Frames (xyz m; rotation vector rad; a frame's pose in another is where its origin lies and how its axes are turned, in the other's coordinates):
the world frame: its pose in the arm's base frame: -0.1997 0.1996 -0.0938 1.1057 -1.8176 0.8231
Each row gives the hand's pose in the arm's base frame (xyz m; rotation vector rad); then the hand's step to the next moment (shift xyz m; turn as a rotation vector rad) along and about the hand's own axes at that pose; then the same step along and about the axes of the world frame.
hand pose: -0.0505 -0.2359 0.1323 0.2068 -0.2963 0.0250
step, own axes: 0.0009 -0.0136 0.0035 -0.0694 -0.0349 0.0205
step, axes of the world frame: 0.0057 -0.0062 0.0113 0.0252 0.0499 0.0577
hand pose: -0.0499 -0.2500 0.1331 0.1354 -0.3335 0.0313
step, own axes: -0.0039 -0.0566 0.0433 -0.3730 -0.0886 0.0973
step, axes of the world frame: 0.0551 -0.0146 0.0429 0.0999 0.3089 0.2260
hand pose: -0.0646 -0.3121 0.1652 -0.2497 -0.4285 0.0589
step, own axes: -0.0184 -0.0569 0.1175 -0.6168 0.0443 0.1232
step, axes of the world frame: 0.1268 0.0359 -0.0019 0.0246 0.5757 0.2561
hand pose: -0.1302 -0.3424 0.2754 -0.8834 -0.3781 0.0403
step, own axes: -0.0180 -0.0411 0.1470 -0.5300 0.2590 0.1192
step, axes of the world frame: 0.0879 0.0852 -0.0930 -0.1829 0.5517 0.1560
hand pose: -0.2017 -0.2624 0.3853 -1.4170 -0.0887 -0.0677
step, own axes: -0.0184 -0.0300 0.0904 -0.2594 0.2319 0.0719
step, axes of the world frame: 0.0121 0.0503 -0.0820 -0.1934 0.2833 0.0927
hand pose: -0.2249 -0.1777 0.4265 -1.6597 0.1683 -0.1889
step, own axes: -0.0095 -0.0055 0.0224 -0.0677 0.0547 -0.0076
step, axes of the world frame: -0.0049 0.0132 -0.0206 -0.0324 0.0685 0.0435
